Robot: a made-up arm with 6 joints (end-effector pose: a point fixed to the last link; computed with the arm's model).
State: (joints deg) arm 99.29 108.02 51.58 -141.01 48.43 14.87
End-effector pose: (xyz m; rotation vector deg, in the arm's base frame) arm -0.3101 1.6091 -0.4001 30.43 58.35 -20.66
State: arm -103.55 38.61 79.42 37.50 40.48 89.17
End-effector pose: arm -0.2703 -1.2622 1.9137 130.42 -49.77 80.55
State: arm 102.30 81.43 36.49 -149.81 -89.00 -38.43
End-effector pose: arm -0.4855 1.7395 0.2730 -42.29 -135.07 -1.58
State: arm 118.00 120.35 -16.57 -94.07 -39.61 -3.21
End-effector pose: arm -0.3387 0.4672 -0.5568 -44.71 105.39 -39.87
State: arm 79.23 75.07 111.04 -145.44 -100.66 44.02
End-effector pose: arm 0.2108 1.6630 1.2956 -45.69 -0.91 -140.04
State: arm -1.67 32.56 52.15 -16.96 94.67 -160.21
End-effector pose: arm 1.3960 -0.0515 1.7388 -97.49 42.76 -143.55
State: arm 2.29 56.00 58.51 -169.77 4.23 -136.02
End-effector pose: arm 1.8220 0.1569 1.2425 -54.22 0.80 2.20
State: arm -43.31 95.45 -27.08 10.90 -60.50 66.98
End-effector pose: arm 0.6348 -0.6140 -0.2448 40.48 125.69 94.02
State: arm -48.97 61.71 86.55 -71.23 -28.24 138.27
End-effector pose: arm 1.2237 -1.2814 1.3657 -77.43 3.04 -27.11
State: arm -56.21 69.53 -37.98 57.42 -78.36 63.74
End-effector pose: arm 0.5618 -0.8994 0.1347 -1.25 138.04 112.63
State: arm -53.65 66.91 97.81 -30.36 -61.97 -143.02
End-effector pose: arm 1.0815 -1.3755 1.3037 169.23 -33.63 -39.09
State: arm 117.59 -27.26 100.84 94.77 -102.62 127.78
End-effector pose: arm 0.4238 -0.7078 1.8416 -89.37 -14.67 34.92
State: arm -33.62 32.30 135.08 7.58 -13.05 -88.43
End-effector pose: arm 0.4246 -0.2911 2.0870 38.02 -85.72 36.32
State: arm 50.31 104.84 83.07 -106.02 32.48 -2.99
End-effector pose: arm 1.2131 1.5083 0.0179 88.17 32.08 -10.49
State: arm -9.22 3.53 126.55 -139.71 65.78 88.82
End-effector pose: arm -0.1529 0.0773 2.0950 75.58 -81.89 4.84
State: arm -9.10 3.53 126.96 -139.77 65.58 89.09
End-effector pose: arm -0.1574 0.0777 2.0919 75.31 -82.19 5.22
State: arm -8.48 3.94 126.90 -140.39 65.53 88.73
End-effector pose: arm -0.1463 0.0747 2.0952 76.12 -81.03 6.11
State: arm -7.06 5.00 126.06 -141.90 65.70 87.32
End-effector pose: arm -0.1097 0.0677 2.1082 78.65 -77.50 7.78
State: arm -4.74 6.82 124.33 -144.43 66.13 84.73
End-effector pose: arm -0.0421 0.0596 2.1299 83.11 -71.11 10.14
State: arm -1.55 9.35 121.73 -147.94 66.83 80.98
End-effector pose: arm 0.0565 0.0576 2.1554 89.34 -61.74 12.85
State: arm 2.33 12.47 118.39 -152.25 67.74 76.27
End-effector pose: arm 0.1818 0.0705 2.1775 96.78 -49.64 15.25
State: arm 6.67 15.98 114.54 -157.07 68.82 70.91
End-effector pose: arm 0.3236 0.1057 2.1887 104.68 -35.39 16.62
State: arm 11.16 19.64 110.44 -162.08 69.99 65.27
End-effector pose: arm 0.4679 0.1655 2.1845 112.15 -19.95 16.39
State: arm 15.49 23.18 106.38 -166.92 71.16 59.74
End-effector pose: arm 0.5999 0.2450 2.1646 118.44 -4.57 14.38
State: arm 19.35 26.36 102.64 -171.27 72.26 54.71
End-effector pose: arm 0.7091 0.3332 2.1334 123.11 9.43 10.88
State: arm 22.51 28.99 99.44 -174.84 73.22 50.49
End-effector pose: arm 0.7913 0.4169 2.0979 126.14 20.98 6.59
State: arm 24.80 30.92 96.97 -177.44 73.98 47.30
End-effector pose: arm 0.8469 0.4840 2.0658 127.86 29.37 2.50
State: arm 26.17 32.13 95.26 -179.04 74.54 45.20
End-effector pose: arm 0.8811 0.5279 2.0425 128.71 34.53 -0.74
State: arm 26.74 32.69 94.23 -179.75 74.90 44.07
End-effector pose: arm 0.8993 0.5491 2.0298 129.08 36.94 -2.81
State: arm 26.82 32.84 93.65 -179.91 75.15 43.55
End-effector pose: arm 0.9079 0.5553 2.0246 129.25 37.66 -4.03
